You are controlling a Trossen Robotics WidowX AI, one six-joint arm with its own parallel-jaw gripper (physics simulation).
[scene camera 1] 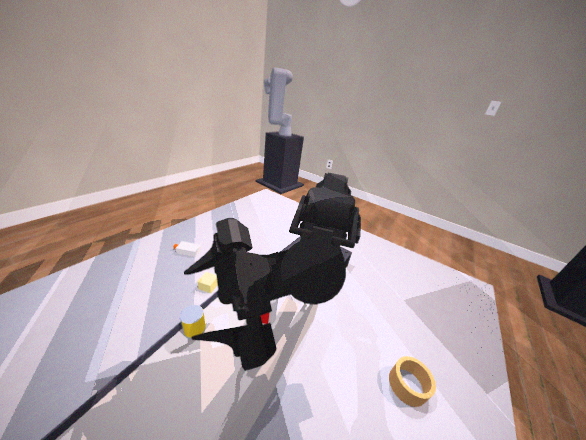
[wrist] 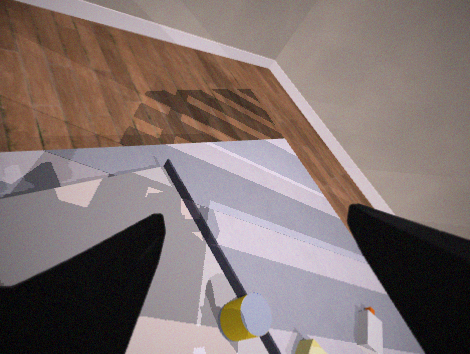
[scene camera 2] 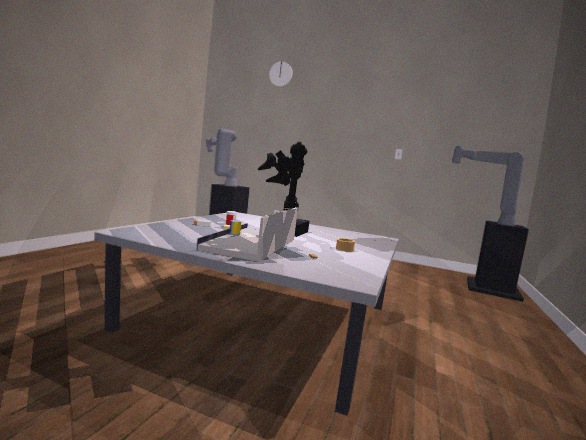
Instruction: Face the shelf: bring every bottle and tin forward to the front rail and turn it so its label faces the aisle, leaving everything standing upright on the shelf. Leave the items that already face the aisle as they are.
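Labels:
Here is a shelf, and one spot on it is visible to me as (scene camera 1: 185, 382) and as (wrist: 160, 293), which are the same spot.

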